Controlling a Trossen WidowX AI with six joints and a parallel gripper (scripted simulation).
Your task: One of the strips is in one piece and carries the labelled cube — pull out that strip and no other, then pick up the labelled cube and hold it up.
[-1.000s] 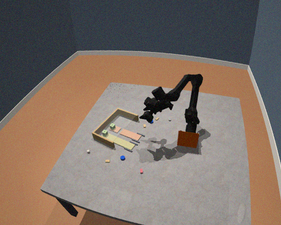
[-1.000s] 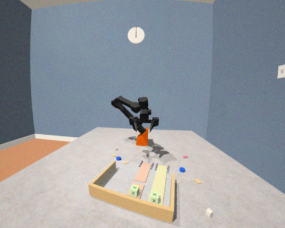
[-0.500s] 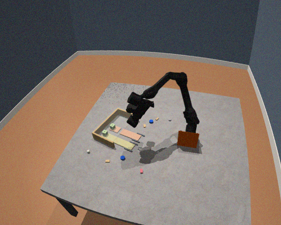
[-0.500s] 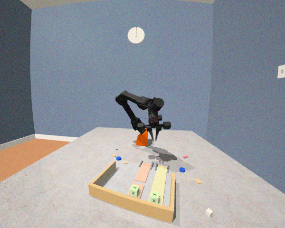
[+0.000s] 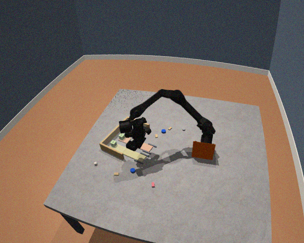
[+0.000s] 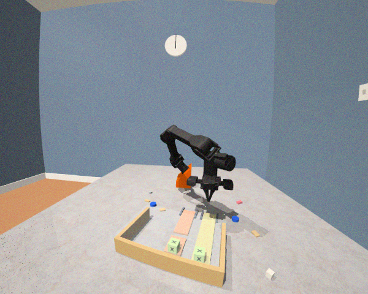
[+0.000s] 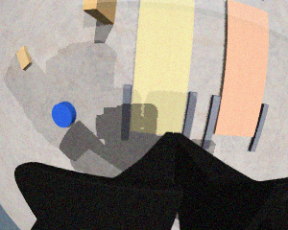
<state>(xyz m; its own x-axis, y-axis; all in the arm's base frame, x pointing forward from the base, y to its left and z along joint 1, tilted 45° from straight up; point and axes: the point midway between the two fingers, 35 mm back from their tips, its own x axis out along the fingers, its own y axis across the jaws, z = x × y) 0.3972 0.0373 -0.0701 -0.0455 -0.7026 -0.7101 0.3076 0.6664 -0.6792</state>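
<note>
The pink block lies 200 mm to the left of my gripper tip, 120 mm behind it and 80 mm below it.
</note>
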